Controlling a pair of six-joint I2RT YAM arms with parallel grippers.
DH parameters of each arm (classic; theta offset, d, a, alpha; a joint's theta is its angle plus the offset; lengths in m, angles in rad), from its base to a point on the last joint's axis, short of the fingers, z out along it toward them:
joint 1: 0 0.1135 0.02 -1.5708
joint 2: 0 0 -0.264 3.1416
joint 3: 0.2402 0 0.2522 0
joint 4: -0.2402 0 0.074 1.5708
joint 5: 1.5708 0 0 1.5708
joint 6: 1.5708 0.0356 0 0
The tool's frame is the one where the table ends.
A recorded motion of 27 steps. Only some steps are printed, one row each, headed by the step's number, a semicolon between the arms.
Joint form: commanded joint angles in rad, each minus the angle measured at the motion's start. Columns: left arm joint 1, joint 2, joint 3, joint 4, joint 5, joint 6; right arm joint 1, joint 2, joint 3, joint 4, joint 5, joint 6.
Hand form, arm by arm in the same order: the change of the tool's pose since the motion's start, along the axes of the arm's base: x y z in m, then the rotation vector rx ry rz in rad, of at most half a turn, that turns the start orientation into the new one. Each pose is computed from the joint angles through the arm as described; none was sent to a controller.
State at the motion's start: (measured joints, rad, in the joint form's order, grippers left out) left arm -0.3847 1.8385 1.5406 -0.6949 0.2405 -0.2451; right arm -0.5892 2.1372 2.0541 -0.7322 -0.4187 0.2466
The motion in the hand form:
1: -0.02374 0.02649 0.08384 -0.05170 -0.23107 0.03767; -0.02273 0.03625 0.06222 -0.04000 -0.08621 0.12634
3: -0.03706 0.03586 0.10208 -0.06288 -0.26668 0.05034; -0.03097 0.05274 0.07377 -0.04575 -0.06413 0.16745
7: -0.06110 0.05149 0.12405 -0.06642 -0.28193 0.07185; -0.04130 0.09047 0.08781 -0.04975 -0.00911 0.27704
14: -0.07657 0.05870 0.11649 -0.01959 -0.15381 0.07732; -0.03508 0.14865 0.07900 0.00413 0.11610 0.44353
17: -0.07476 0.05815 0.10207 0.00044 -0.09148 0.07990; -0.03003 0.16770 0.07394 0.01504 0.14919 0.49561
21: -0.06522 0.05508 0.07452 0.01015 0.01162 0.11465; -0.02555 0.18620 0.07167 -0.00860 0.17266 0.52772
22: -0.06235 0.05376 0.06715 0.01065 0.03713 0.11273; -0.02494 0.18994 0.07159 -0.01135 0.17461 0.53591
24: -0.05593 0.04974 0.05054 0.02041 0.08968 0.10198; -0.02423 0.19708 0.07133 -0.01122 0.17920 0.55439
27: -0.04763 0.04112 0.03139 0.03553 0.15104 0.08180; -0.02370 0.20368 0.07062 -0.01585 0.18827 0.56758
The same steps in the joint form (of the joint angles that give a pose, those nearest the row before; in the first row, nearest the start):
1: 0.0401 -0.1831 0.0545 -0.0088 -0.0248 0.0240; 0.0340 -0.1427 0.0144 -0.0904 -0.0748 -0.0622
3: 0.0523 -0.2418 0.0542 -0.0298 -0.0252 0.0244; 0.0565 -0.1831 0.0141 -0.1591 -0.0744 -0.0919
7: 0.0736 -0.3288 0.0542 -0.1007 -0.0244 0.0237; 0.1240 -0.2426 0.0141 -0.2922 -0.0748 -0.1549
14: 0.0805 -0.3494 0.0477 -0.2510 -0.0248 0.0233; 0.2655 -0.2472 0.0118 -0.4479 -0.0725 -0.1888
17: 0.0805 -0.3346 0.0198 -0.2728 -0.0252 0.0191; 0.3162 -0.2377 0.0118 -0.4749 -0.0694 -0.1923
21: 0.0805 -0.2880 -0.0255 -0.2708 -0.0233 -0.0263; 0.3677 -0.2342 0.0111 -0.4807 -0.0355 -0.1919
22: 0.0801 -0.2724 -0.0347 -0.2693 -0.0153 -0.0298; 0.3777 -0.2342 0.0110 -0.4814 -0.0324 -0.1919
24: 0.0755 -0.2335 -0.0507 -0.2670 -0.0038 -0.0294; 0.3960 -0.2342 0.0111 -0.4864 -0.0320 -0.1923
27: 0.0599 -0.1751 -0.0530 -0.2690 0.0061 -0.0294; 0.4135 -0.2342 0.0100 -0.4917 -0.0240 -0.1923

